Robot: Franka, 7 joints.
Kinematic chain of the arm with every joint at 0, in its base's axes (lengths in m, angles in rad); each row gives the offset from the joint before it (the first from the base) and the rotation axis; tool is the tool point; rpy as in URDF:
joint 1: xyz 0 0 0.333 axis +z
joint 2: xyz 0 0 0 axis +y
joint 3: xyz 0 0 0.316 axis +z
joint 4: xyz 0.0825 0 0 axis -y
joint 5: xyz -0.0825 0 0.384 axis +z
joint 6: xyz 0 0 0 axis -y
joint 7: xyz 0.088 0 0 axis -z
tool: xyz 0 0 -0.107 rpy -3.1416 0 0
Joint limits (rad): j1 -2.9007..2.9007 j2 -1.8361..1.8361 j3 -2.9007..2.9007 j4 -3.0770..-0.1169 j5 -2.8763..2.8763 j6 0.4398..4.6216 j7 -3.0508..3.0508
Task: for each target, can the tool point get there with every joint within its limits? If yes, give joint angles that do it. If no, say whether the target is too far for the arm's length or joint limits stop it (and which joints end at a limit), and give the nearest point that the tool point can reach.
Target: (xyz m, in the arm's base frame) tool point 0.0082 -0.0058 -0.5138
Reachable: no: joint limits stop it (at a limit: joint 2) | nearest point 0.0704 -0.0498 -0.3229 | short by 0.206 m
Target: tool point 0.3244 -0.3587 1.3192
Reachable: no: too far | nearest point 0.2534 -0.2802 1.1033 | short by 0.241 m
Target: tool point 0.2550 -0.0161 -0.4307
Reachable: no: joint limits stop it (at a limit: joint 2) | nearest point 0.2583 -0.0163 -0.3602 | short by 0.071 m
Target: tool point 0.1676 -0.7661 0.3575
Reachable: yes | joints 2.1961 -1.0943 2.3098 -1.2541 -0.1374 3.5883 -1.9157
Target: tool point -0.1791 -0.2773 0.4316
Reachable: yes | joints -0.1584 1.4308 -1.6662 -2.7649 -1.2494 1.7309 1.6072
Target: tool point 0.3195 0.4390 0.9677
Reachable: yes | joints 1.1965 0.7402 -2.3206 -0.3902 -0.7494 3.1972 0.4829
